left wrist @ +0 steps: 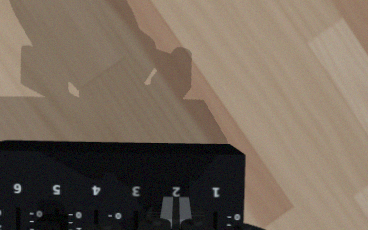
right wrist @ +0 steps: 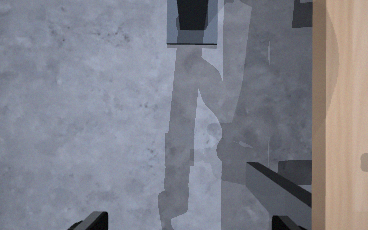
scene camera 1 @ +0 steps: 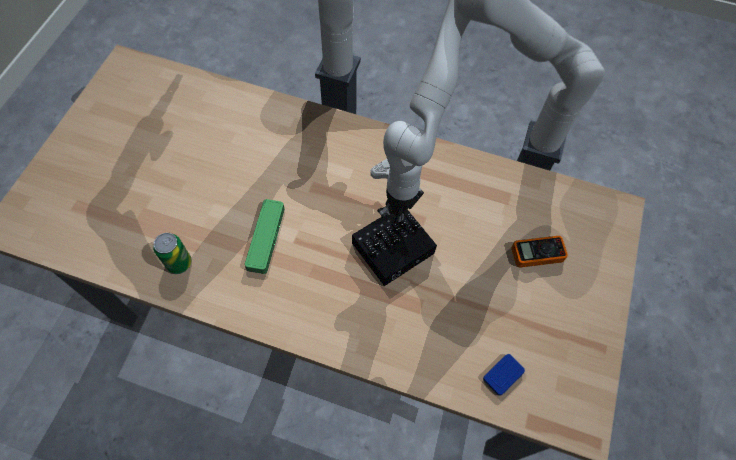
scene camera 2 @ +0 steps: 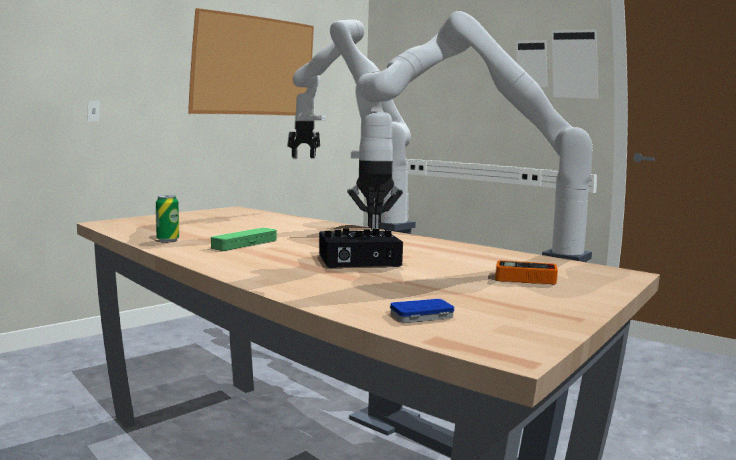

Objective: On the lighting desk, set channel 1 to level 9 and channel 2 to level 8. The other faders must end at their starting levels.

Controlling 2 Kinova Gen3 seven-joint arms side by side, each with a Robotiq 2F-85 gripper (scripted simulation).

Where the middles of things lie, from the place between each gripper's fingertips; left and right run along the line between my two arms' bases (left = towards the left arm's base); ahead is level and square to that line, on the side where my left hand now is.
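The blue box (scene camera 2: 431,309) is 70 mm below my left hand, 380 mm to the left of it and 250 mm ahead of it.
Relative to the box, my right hand (scene camera 2: 303,158) is 190 mm above, 1210 mm to the right and 660 mm short of it.
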